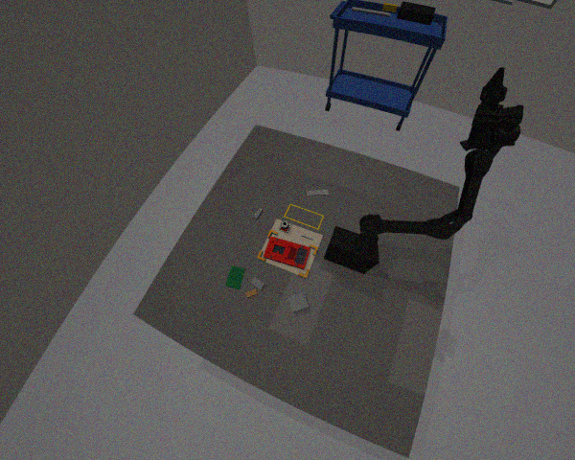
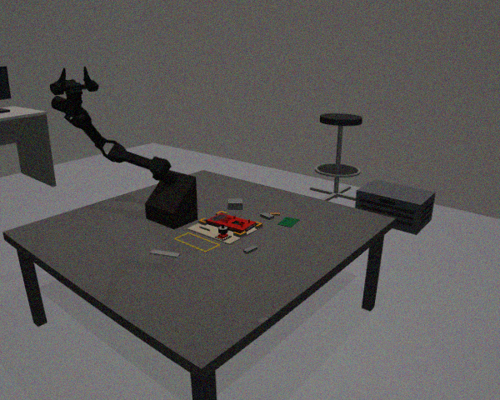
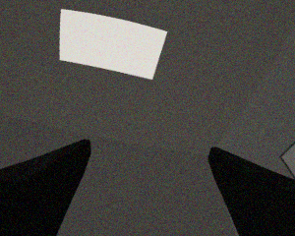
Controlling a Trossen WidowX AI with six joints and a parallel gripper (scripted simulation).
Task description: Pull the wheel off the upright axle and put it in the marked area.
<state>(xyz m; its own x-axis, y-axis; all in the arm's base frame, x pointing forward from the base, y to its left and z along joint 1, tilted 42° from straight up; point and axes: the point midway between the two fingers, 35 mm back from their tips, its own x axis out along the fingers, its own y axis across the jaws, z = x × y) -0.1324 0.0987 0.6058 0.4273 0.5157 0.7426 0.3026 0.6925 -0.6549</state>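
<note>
Right now the wheel is 67 cm below my gripper tip, 53 cm ahead of it and 25 cm to the left of it. The rest, counted from my gripper tip: green card: 70 cm below, 69 cm ahead, 55 cm to the left; then grey strip: 70 cm below, 42 cm ahead, 1 cm to the left; then axle: 67 cm below, 53 cm ahead, 25 cm to the left.
</note>
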